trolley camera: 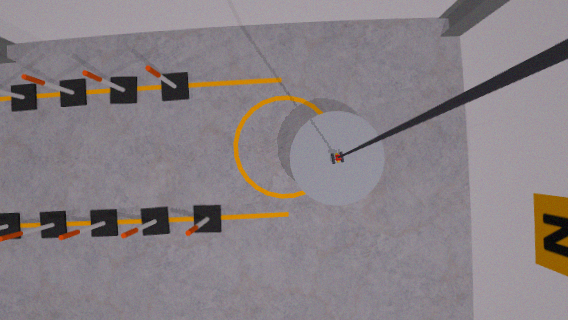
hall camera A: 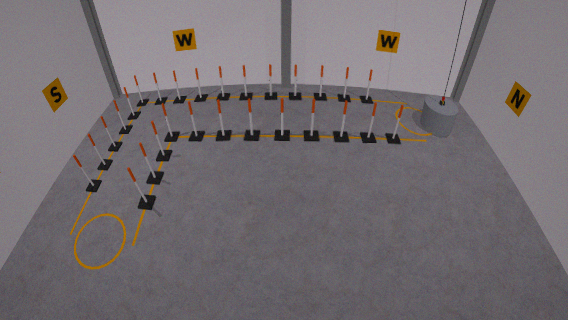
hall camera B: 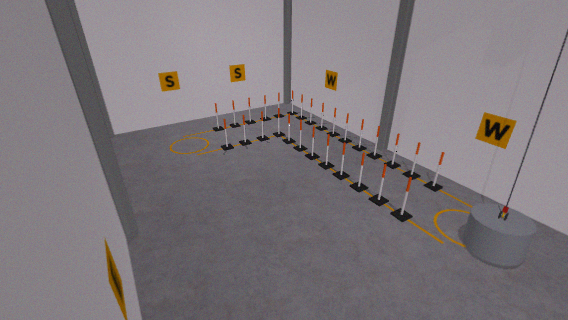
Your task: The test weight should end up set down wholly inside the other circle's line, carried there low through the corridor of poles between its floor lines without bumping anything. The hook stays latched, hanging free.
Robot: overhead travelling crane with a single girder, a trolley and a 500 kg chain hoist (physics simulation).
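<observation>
The test weight [hall camera A: 437, 120] [hall camera B: 500, 242] [trolley camera: 320, 175] is a grey cylinder. It hangs upright a little above the floor, its shadow offset beside it. The hook [hall camera A: 442, 101] [hall camera B: 504, 214] [trolley camera: 337, 157] is at its top centre, shut on its lifting point. In the trolley camera the weight covers the north part of the near orange circle [hall camera A: 420, 134] [hall camera B: 435, 222] [trolley camera: 236, 145] and reaches past it toward the N wall. It is beyond the corridor's north end. The other circle [hall camera A: 125, 237] [hall camera B: 187, 153] lies at the corridor's far end; no weight is in it.
Orange-and-white poles on black bases [hall camera A: 393, 138] [hall camera B: 401, 214] [trolley camera: 207, 218] stand along both floor lines [hall camera A: 415, 140] [hall camera B: 425, 231] [trolley camera: 255, 216]. The corridor runs beside the W wall and bends at the south-west corner. The N wall [trolley camera: 510, 150] and W wall are near the weight.
</observation>
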